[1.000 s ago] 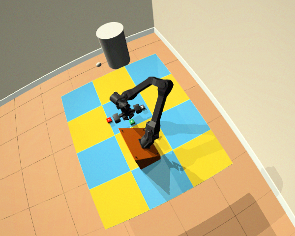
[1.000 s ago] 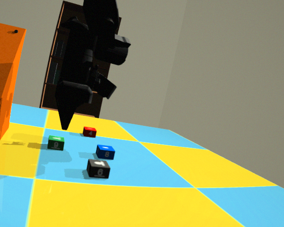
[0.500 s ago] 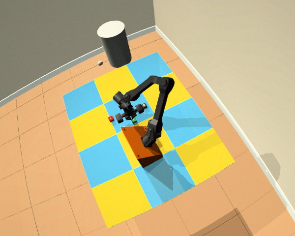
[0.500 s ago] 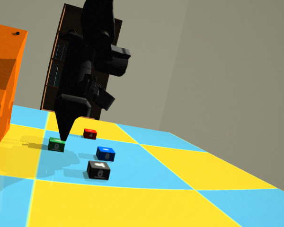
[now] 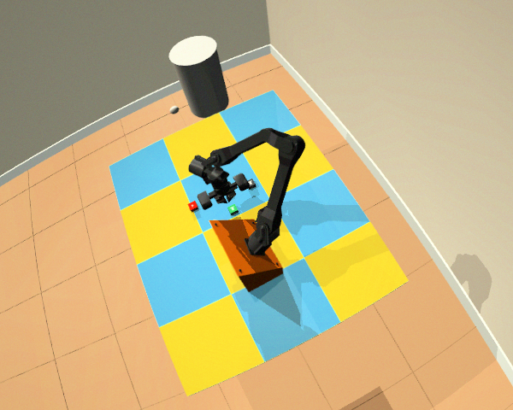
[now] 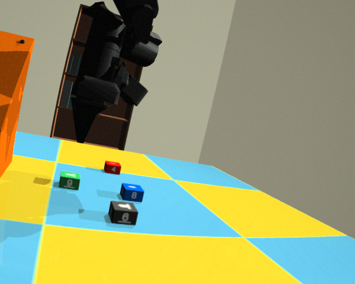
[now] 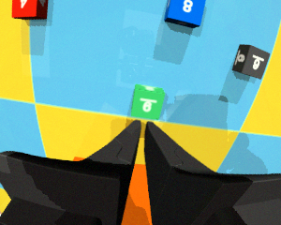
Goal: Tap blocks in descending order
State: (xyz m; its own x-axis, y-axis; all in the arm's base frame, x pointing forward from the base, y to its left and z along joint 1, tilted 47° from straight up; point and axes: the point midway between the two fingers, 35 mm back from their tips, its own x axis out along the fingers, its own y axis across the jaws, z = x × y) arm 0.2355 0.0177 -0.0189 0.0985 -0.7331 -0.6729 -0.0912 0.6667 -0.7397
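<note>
The blue block is 10 cm ahead of my gripper tip, 2 cm to the right of it and 6 cm below it. From my gripper tip the other things lie so: black block: 7 cm ahead, 11 cm to the right, 6 cm below; red block: 8 cm ahead, 14 cm to the left, 6 cm below; green block: 1 cm behind, 1 cm to the right, 6 cm below.
</note>
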